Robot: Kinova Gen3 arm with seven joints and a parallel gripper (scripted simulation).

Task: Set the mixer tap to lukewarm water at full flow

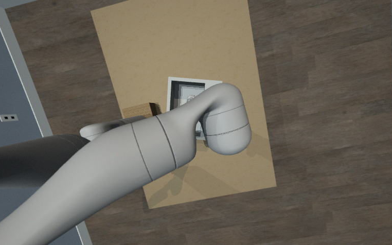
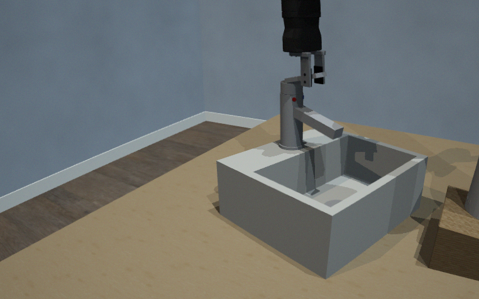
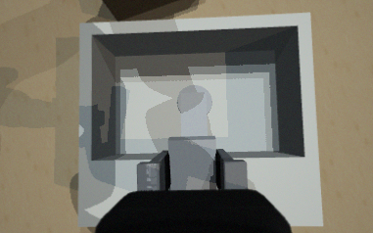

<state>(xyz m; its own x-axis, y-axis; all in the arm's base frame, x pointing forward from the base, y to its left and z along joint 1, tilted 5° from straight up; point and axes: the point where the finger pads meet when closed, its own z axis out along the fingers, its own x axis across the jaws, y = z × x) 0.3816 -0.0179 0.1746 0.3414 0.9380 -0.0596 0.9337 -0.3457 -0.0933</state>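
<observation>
Now: hand 20 mm short of the flat lever, 10 mm to the left of it and 10 mm above it. Also, from my hand: grey square sink: 60 mm behind, 20 mm to the left, 240 mm below; grey mixer tap: 40 mm ahead, 10 mm to the right, 50 mm below.
</observation>
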